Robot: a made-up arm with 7 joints. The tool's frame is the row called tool.
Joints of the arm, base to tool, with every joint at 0 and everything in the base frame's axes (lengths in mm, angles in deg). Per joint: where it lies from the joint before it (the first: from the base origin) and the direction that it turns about. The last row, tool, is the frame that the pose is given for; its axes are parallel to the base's.
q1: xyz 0.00 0.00 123.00 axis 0 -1 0
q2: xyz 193.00 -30.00 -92.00 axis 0 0 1
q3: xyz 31.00 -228.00 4.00 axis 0 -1 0
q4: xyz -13.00 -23.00 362.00 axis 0 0 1
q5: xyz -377.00 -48.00 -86.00 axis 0 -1 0
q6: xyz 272.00 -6.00 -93.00 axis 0 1 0
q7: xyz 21.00 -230.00 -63.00 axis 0 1 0
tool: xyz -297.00 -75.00 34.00
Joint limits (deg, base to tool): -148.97..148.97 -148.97..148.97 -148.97..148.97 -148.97..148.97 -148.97..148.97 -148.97..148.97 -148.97..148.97
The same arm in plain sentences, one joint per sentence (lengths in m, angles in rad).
The arm has seven revolute joints in a row. What follows holds with every joint at zero, and every direction is one of the base frame's.
The first joint lies 0.123 m along +z from the base frame's origin and turns about -y, from -2.6 to 2.6 rad.
The second joint lies 0.193 m along +x and 0.03 m along -y and 0.092 m along -z from the first joint and turns about +z, from -2.6 to 2.6 rad.
The third joint lies 0.031 m along +x and 0.228 m along -y and 0.004 m along +z from the second joint and turns about -y, from -2.6 to 2.6 rad.
The fourth joint lies 0.013 m along -x and 0.023 m along -y and 0.362 m along +z from the third joint and turns about +z, from -2.6 to 2.6 rad.
The fifth joint lies 0.377 m along -x and 0.048 m along -y and 0.086 m along -z from the fourth joint and turns about -y, from -2.6 to 2.6 rad.
The sixth joint lies 0.272 m along +x and 0.006 m along -y and 0.093 m along -z from the fifth joint and turns about +y, from -2.6 to 2.6 rad.
The seventh joint lies 0.021 m along +x and 0.23 m along -y and 0.063 m along -z from the sixth joint and turns about +y, from -2.6 to 2.6 rad.
The tool frame, which is the frame that the pose is given for, lies 0.297 m along -x and 0.075 m along -y and 0.034 m along +z from the seventh joint; its axes are parallel to the base frame's.

